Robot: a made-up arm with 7 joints.
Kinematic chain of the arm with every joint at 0, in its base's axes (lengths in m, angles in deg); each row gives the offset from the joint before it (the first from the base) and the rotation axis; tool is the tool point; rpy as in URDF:
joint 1: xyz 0 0 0.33 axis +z
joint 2: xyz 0 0 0 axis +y
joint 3: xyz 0 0 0.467 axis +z
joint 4: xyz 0.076 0 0 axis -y
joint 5: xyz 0.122 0 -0.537 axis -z
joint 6: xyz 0 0 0 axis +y
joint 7: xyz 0.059 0 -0.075 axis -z
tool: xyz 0 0 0 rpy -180 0 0
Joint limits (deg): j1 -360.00..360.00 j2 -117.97..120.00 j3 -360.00..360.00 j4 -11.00..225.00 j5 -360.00..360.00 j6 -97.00..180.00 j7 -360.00..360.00
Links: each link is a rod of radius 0.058 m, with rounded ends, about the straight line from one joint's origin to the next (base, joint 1, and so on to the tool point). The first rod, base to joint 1, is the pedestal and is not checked.
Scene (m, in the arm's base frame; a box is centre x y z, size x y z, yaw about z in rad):
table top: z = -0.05
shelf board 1: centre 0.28 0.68 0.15 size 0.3 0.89 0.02 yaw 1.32
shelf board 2: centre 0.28 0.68 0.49 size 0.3 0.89 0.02 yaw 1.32
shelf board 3: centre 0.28 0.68 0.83 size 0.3 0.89 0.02 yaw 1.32
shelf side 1: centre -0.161 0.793 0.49 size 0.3 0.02 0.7 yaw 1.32
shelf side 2: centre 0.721 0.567 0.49 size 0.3 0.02 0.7 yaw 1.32
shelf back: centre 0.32 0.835 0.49 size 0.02 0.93 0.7 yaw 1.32
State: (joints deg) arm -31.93 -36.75 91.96 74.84 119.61 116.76 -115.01
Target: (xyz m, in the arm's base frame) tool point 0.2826 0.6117 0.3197
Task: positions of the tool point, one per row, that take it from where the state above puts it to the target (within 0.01 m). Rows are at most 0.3 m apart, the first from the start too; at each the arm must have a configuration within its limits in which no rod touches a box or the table.
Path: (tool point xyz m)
1: -0.0043 0.6365 0.6305
2: -0.0423 0.4724 0.6557
3: 0.1355 0.3146 0.7720
4: 0.1110 0.1452 0.8411
5: -0.0212 0.1106 0.8440
6: -0.1080 0.2205 0.7764
7: -0.0632 0.3695 0.6495
8: 0.0821 0.4414 0.4871
9: 0.2278 0.3980 0.3197
10: 0.2620 0.5080 0.3203
11: 0.2826 0.6117 0.3197

